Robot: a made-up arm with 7 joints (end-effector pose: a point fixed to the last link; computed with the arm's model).
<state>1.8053 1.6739 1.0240 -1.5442 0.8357 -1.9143 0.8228</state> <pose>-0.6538 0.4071 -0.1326 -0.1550 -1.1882 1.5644</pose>
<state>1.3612 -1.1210 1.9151 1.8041 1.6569 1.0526 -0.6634</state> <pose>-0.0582 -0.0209 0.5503 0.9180 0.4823 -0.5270</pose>
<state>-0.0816 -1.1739 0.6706 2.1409 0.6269 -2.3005 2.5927</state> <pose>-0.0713 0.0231 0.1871 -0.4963 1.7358 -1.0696</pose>
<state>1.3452 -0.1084 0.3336 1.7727 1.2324 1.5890 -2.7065</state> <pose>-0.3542 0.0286 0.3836 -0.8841 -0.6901 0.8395</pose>
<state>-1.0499 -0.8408 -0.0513 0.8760 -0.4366 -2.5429 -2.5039</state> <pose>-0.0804 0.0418 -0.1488 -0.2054 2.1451 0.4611</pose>
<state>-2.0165 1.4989 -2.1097 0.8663 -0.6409 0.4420 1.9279</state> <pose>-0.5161 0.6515 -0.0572 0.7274 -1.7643 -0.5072</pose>
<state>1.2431 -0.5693 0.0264 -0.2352 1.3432 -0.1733 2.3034</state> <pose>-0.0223 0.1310 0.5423 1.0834 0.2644 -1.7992</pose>
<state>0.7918 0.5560 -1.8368 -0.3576 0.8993 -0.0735 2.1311</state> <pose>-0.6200 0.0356 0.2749 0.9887 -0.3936 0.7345</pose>
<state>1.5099 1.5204 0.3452 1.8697 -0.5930 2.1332 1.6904</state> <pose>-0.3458 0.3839 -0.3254 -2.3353 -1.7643 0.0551</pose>
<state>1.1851 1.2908 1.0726 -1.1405 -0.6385 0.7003 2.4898</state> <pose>-0.3768 0.7894 0.2289 -0.6747 2.5564 -0.4407</pose>
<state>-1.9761 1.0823 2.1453 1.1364 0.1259 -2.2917 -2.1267</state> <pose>-0.1250 0.0356 -0.0851 2.5316 -1.2591 0.4007</pose>
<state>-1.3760 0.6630 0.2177 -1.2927 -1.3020 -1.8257 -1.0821</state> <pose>-0.7171 0.1753 0.3588 -0.2075 -0.8378 -1.1357</pose>
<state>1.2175 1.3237 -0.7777 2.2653 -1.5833 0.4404 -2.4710</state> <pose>-0.8758 0.3421 -0.1491 0.2589 -0.1610 -0.4745</pose>
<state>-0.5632 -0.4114 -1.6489 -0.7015 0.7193 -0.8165 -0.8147</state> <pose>-0.1182 -0.0573 -0.1754 0.2468 -2.1219 0.7757</pose>
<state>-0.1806 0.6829 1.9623 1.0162 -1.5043 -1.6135 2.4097</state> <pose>-0.5079 -0.2875 0.6360 -1.7474 -1.9192 -1.3098</pose>
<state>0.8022 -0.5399 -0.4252 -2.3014 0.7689 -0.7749 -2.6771</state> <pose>-0.1740 -0.2887 0.3917 -0.4404 -1.0536 0.4415</pose>
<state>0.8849 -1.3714 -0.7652 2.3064 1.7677 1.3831 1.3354</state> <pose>0.2674 0.2278 0.1793 -0.6155 -2.2148 -1.0394</pose>
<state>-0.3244 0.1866 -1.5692 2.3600 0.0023 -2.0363 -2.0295</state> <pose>-0.1322 0.0949 -0.1890 2.8294 -0.4534 -0.9433</pose>
